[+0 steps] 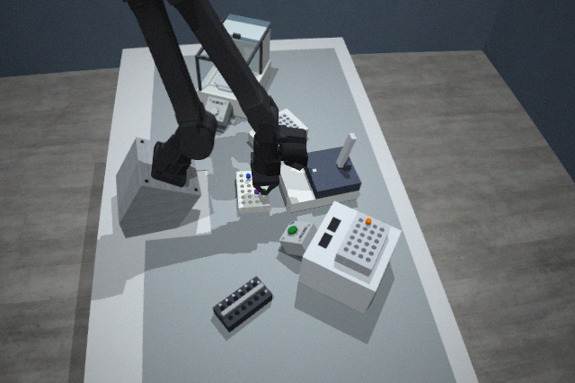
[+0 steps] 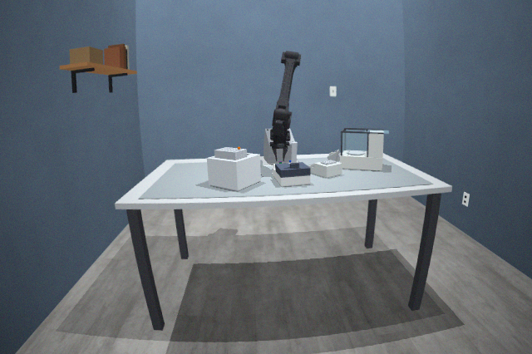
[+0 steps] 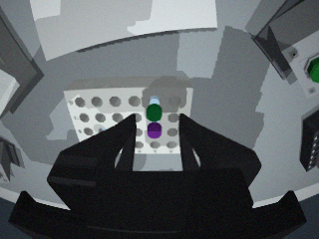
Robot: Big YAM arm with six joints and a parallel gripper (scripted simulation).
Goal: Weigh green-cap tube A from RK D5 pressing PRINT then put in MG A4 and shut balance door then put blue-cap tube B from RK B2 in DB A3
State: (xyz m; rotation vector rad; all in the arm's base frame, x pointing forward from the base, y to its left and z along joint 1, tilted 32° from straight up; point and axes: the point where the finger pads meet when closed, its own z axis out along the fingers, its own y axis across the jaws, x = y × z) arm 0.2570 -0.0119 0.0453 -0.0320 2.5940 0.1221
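Now: hand 50 mm above the white tube rack, 30 mm to the right of it and 30 mm past it. Round my hand: black magnet block: 310 mm to the right, 60 mm behind, 50 mm below; then dry block DB: 240 mm to the left, 60 mm ahead, 40 mm below; then tube B: 60 mm to the left, 40 mm below, 40 mm behind.
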